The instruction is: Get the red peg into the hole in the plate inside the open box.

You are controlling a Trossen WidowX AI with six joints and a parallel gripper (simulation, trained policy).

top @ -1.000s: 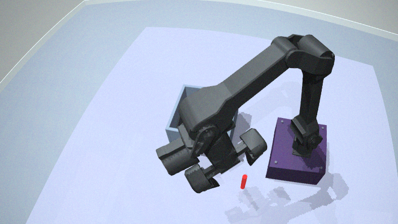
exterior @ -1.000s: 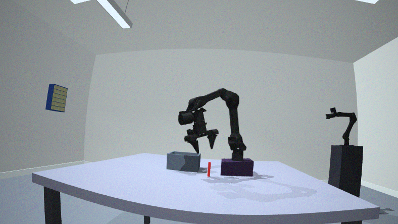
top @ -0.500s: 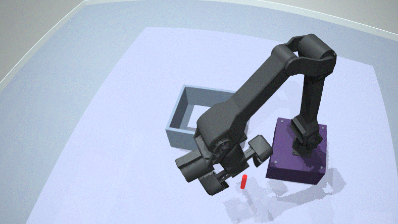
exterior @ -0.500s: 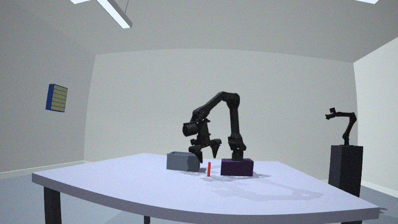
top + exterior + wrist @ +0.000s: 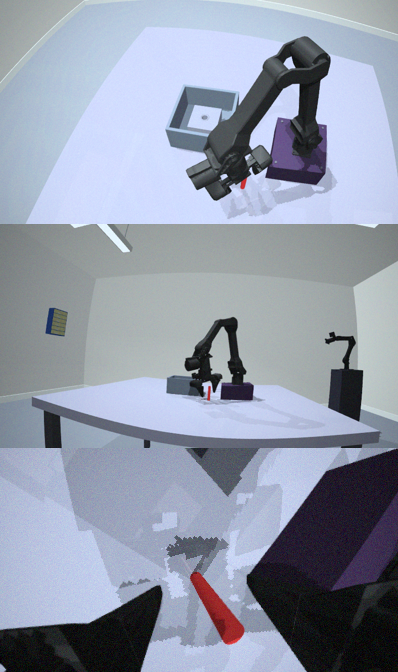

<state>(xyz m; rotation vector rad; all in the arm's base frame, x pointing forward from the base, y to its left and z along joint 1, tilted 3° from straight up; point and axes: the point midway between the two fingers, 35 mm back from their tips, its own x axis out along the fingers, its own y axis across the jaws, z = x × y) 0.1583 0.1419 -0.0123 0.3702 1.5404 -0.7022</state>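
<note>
Right now the red peg is 1 cm above my gripper tip. Also, from my gripper tip: pale plate (18 cm ahead, 16 cm to the right, 2 cm above); then grey box (18 cm ahead, 16 cm to the right).
</note>
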